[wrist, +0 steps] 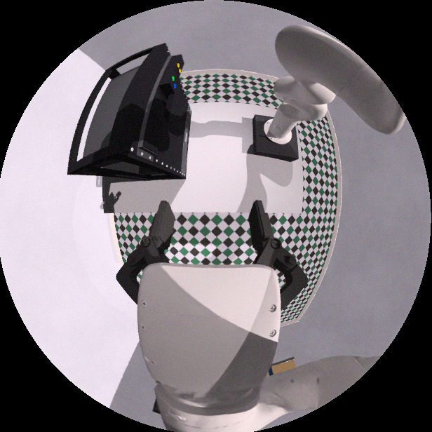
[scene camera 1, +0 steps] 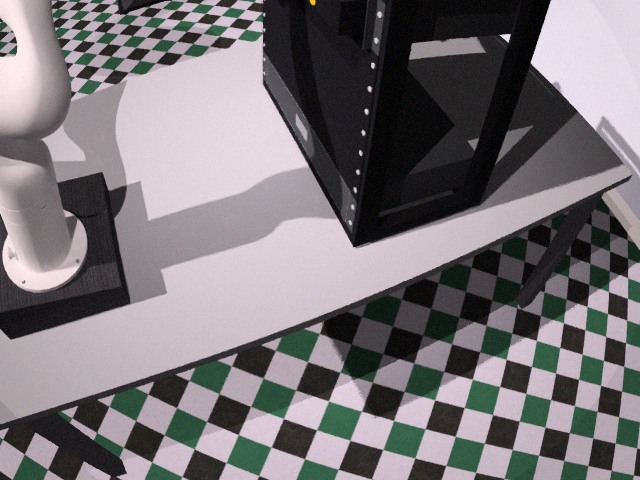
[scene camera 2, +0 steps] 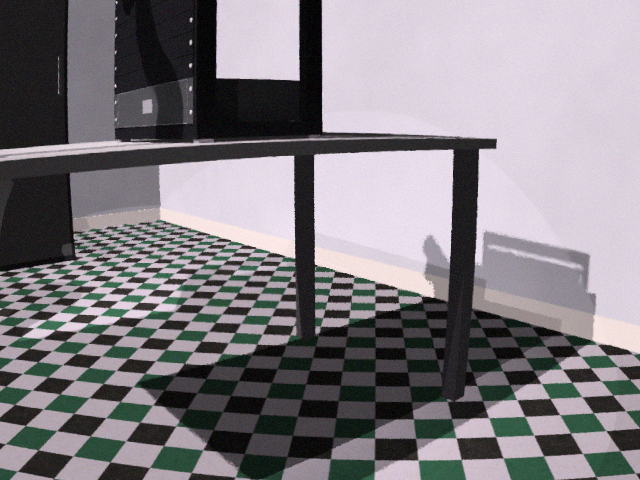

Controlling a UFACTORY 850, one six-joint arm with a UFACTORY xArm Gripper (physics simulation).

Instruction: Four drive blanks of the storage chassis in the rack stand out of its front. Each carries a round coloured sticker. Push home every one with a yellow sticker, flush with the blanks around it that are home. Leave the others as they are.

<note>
I see my gripper [wrist: 210, 208] and a black rack [scene camera 1: 374, 138].
The black rack shows as well in the wrist view [wrist: 143, 117] and in scene camera 2 [scene camera 2: 165, 87].
</note>
